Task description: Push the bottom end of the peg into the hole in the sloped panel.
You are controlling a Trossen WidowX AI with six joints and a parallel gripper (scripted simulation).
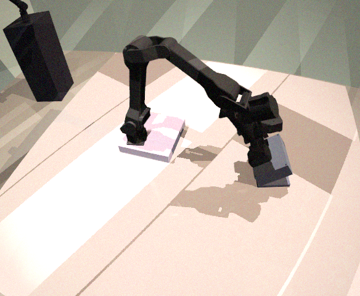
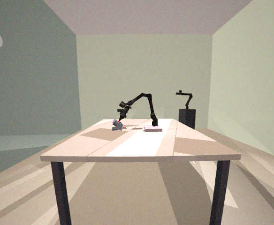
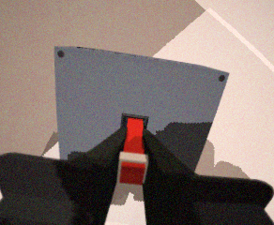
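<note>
Now: gripper tip 20 mm short of the panel and 40 mm above it. The rest, counted from my gripper tip: red square peg (10 mm behind, 10 mm above).
</note>
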